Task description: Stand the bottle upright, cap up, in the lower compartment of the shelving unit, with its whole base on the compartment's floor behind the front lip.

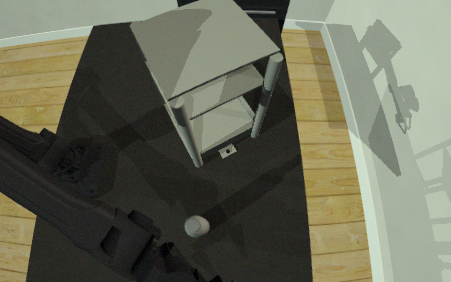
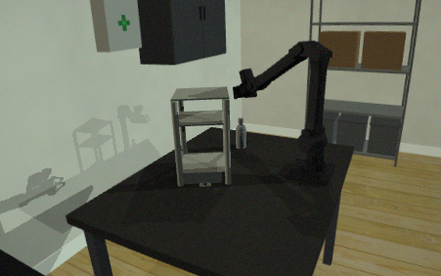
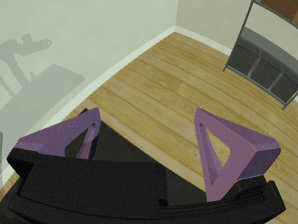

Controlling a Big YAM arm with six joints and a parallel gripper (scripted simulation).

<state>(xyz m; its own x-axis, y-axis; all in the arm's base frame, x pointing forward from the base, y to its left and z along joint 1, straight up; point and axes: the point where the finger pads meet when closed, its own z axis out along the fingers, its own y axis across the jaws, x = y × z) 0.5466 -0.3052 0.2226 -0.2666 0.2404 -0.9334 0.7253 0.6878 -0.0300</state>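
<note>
The grey bottle lies 10 cm behind my hand, 18 cm to the left of it and 14 cm below it. The rest, counted from my hand: shelving unit 12 cm behind, 52 cm to the left, 6 cm below.
</note>
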